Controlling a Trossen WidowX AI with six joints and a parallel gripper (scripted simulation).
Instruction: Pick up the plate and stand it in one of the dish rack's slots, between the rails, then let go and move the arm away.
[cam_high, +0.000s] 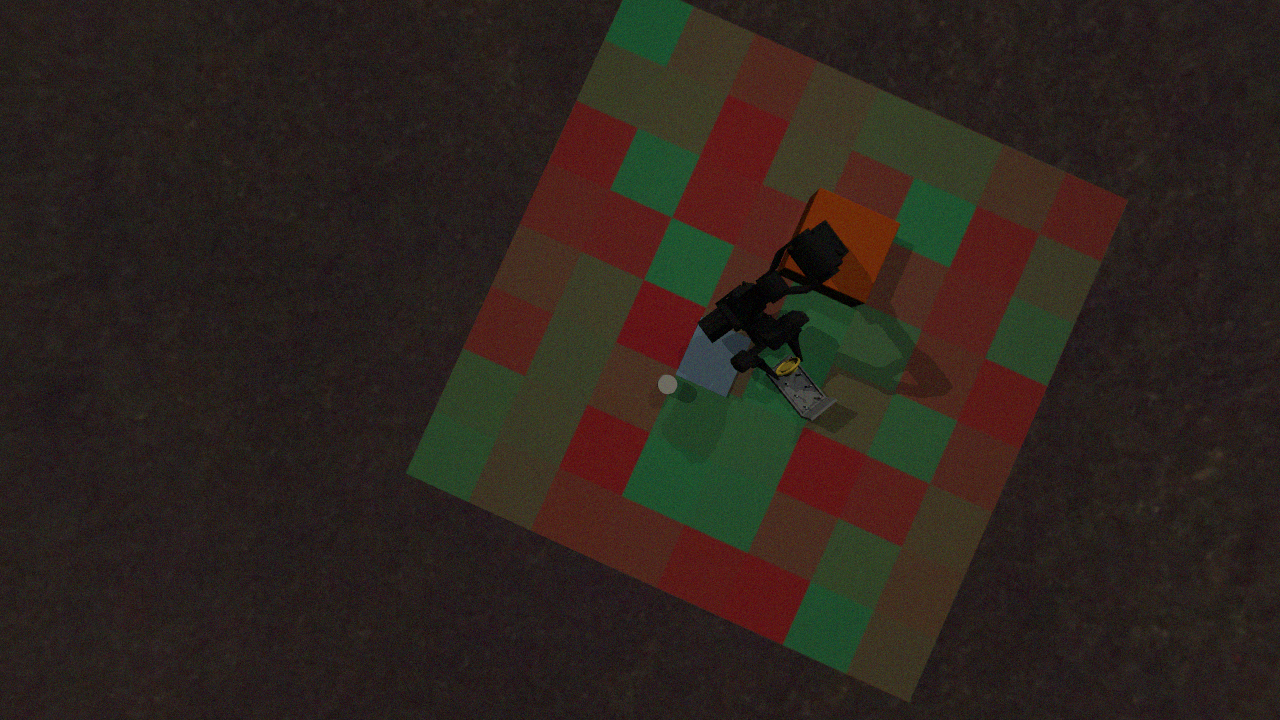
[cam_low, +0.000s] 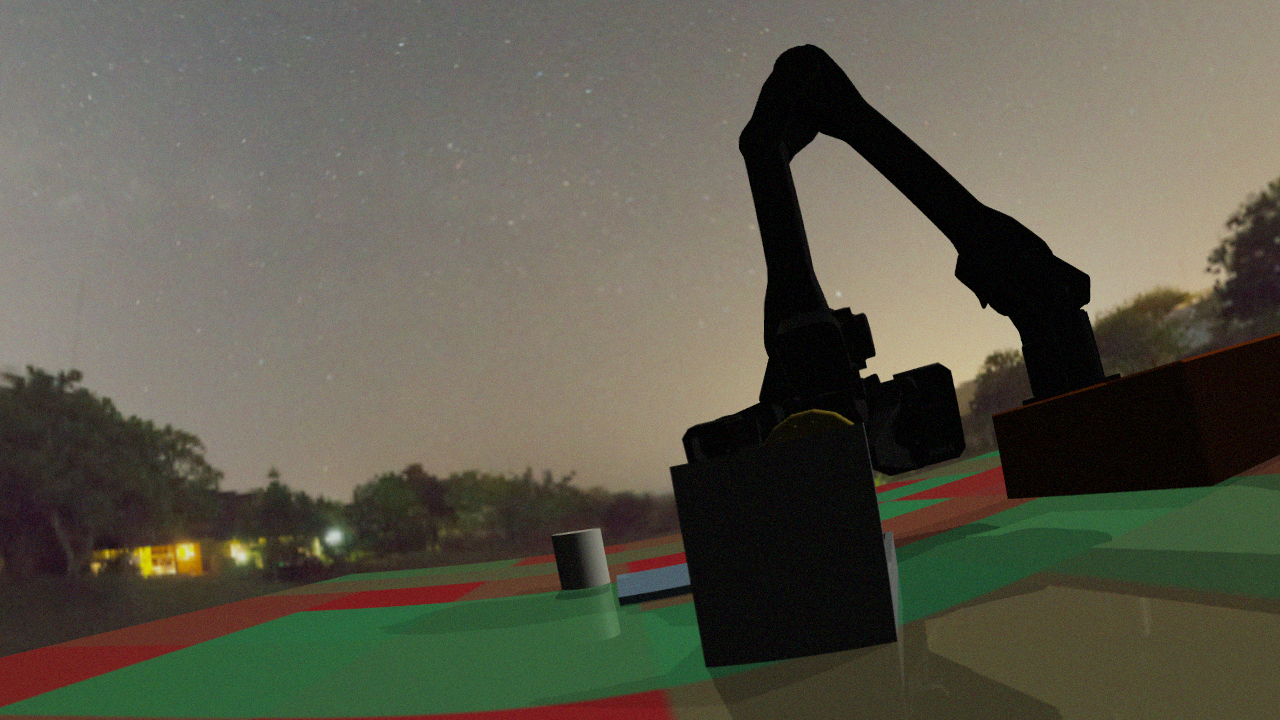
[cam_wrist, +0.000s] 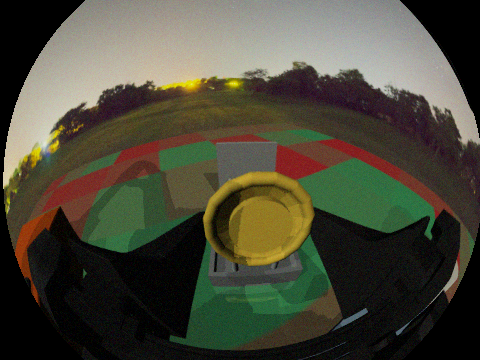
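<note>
The dish rack lies 30 mm ahead of my gripper tip, 40 mm to the left of it and 40 mm below it. Round my gripper tip: light blue mat 10 mm ahead, 170 mm to the right, 60 mm below; then plate 10 mm to the right; then blue spoon 80 mm behind, 140 mm to the right, 60 mm below.
</note>
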